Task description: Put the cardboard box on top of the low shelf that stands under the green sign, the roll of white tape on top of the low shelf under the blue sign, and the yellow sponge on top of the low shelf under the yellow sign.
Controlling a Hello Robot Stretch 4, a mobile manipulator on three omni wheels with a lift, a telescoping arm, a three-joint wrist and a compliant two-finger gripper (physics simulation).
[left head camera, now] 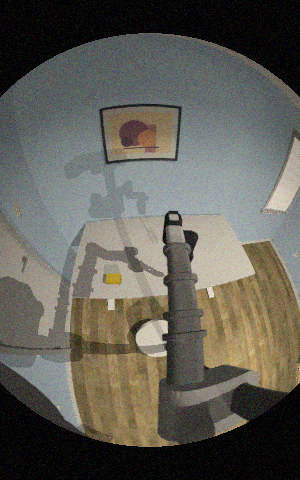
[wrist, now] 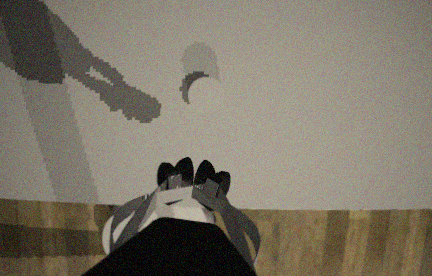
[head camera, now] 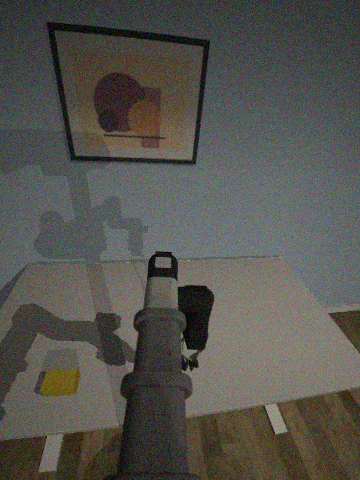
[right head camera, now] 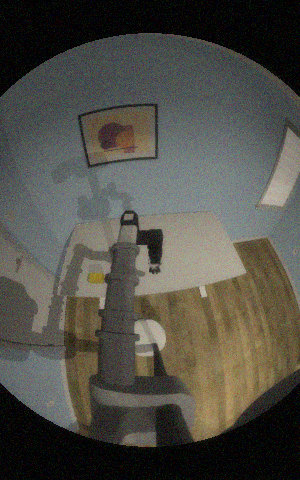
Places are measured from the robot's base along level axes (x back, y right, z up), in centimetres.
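Pixels of known places: gripper, fingertip midpoint: [wrist: 194, 174] [head camera: 187, 367] [right head camera: 154, 271]; robot's base, origin of the base link: [left head camera: 155, 336] [right head camera: 145, 336].
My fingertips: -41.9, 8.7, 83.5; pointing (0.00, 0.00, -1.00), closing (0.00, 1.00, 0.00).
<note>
For each thing: its middle in the pictures, then the offset to it from my fingertips, as dx, dy, dz. Level surfaces: height alone.
- yellow sponge, body centre: [head camera: 61, 382] [left head camera: 113, 278] [right head camera: 96, 277] +0.2, -40.7, -12.0
- white table, its level: dz -14.2
- white round thing, body centre: [wrist: 206, 95] -8.4, +0.0, -13.0
- Wooden floor, its level: dz -86.2
A yellow sponge [head camera: 61, 382] [left head camera: 113, 279] [right head camera: 96, 278] lies on the left part of the white table [head camera: 280, 340] [left head camera: 225, 260] [right head camera: 200, 250] [wrist: 325, 125], near its front edge. In the wrist view a white round thing [wrist: 202, 91], which looks like the roll of white tape, lies on the table beyond the fingertips, apart from them; its outline blends with the white top. My gripper [head camera: 190, 364] [right head camera: 154, 270] [wrist: 194, 174] is shut, its fingertips close together with nothing seen between them. The arm hides it in the left head view. The cardboard box, low shelves and coloured signs do not show.
My telescoping arm [head camera: 156, 400] [left head camera: 185, 320] [right head camera: 117, 310] reaches across the table's front edge. A framed picture [head camera: 127, 97] hangs on the blue wall behind. A round white thing [left head camera: 151, 340] [right head camera: 151, 335] stands low in front of the table. Wooden floor [left head camera: 235, 330] lies in front and to the right.
</note>
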